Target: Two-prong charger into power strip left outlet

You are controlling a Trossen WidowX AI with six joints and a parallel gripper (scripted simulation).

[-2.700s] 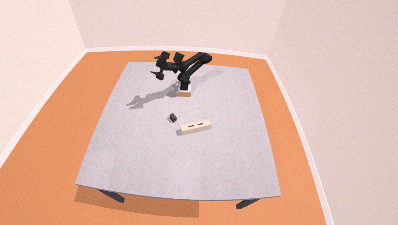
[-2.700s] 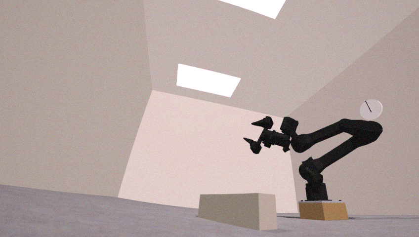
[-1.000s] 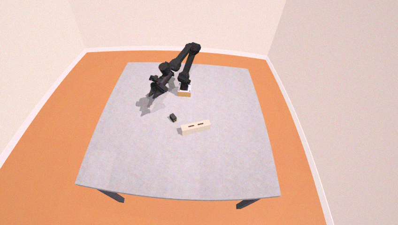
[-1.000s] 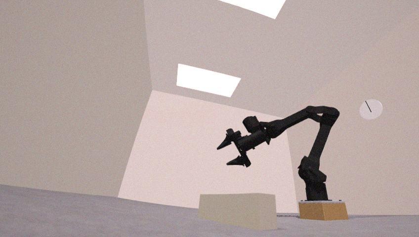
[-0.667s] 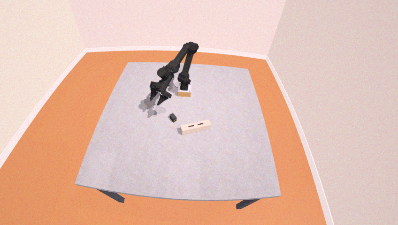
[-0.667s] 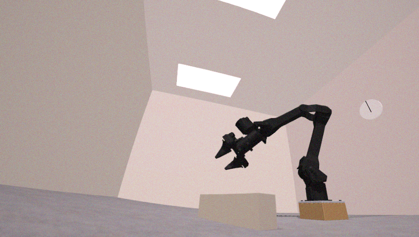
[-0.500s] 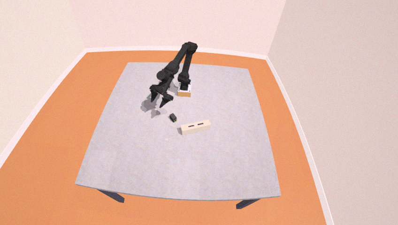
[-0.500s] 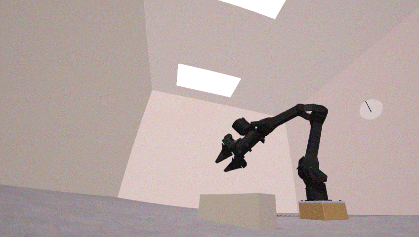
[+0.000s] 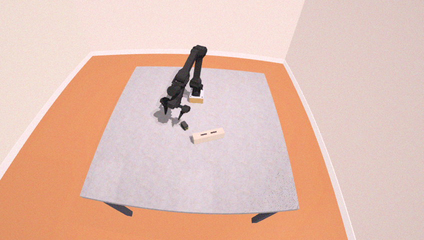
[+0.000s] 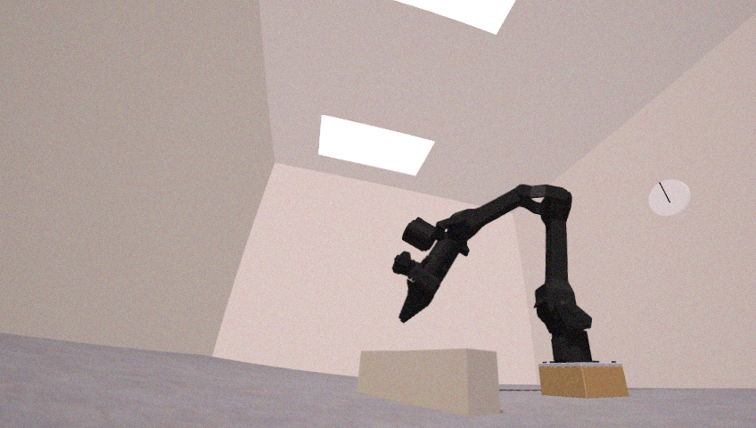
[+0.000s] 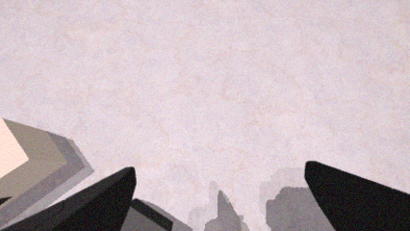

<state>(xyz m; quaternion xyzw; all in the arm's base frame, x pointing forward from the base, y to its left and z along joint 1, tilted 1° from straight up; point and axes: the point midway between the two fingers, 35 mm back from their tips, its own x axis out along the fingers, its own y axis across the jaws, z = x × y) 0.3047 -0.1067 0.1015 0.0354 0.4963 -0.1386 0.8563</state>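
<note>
The black two-prong charger is 110 mm below my gripper tip, 80 mm to the left of it and 20 mm behind it.
</note>
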